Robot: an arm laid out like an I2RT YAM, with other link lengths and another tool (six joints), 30 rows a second.
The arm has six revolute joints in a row. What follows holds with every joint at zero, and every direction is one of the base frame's. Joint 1 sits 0.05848 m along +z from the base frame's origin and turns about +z. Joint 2 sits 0.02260 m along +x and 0.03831 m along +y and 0.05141 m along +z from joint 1 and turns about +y. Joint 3 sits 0.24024 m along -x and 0.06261 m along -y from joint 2 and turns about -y. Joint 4 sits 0.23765 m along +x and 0.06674 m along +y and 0.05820 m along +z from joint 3 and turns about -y. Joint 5 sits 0.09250 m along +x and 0.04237 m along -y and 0.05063 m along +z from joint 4 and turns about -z. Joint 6 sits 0.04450 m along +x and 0.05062 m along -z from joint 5 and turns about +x. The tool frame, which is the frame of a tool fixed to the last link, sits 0.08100 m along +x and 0.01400 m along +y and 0.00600 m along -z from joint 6; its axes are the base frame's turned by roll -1.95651, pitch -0.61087 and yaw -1.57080 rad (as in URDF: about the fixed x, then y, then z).
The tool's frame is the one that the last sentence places.
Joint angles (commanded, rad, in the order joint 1, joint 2, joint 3, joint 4, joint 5, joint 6), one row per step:
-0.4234, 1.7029, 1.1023, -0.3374, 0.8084, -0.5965
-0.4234, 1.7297, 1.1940, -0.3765, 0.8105, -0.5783
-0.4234, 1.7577, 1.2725, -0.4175, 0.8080, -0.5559
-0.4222, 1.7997, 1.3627, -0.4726, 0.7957, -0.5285
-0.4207, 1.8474, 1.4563, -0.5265, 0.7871, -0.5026
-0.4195, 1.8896, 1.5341, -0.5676, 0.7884, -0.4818
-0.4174, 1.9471, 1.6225, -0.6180, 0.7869, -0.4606
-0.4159, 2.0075, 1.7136, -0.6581, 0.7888, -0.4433
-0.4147, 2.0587, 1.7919, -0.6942, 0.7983, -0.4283
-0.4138, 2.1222, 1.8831, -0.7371, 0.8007, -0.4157
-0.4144, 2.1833, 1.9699, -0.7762, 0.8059, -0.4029
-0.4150, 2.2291, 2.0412, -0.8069, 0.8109, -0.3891
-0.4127, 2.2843, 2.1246, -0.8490, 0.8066, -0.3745
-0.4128, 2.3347, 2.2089, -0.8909, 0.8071, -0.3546
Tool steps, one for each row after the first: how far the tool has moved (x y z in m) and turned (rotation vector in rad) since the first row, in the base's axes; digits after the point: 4 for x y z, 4 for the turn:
0.0142, -0.0064, 0.0168, -0.0107, -0.0379, -0.0113
0.0251, -0.0109, 0.0283, -0.0108, -0.0661, -0.0221
0.0373, -0.0143, 0.0362, 0.0035, -0.0863, -0.0289
0.0495, -0.0180, 0.0429, 0.0155, -0.1030, -0.0370
0.0592, -0.0216, 0.0481, 0.0186, -0.1147, -0.0484
0.0699, -0.0250, 0.0488, 0.0291, -0.1145, -0.0580
0.0817, -0.0295, 0.0497, 0.0326, -0.1194, -0.0677
0.0905, -0.0336, 0.0506, 0.0297, -0.1206, -0.0804
0.1007, -0.0378, 0.0485, 0.0342, -0.1160, -0.0885
0.1094, -0.0424, 0.0458, 0.0357, -0.1126, -0.0995
0.1162, -0.0461, 0.0453, 0.0343, -0.1176, -0.1107
0.1243, -0.0478, 0.0422, 0.0437, -0.1177, -0.1151
0.1308, -0.0506, 0.0416, 0.0472, -0.1264, -0.1272

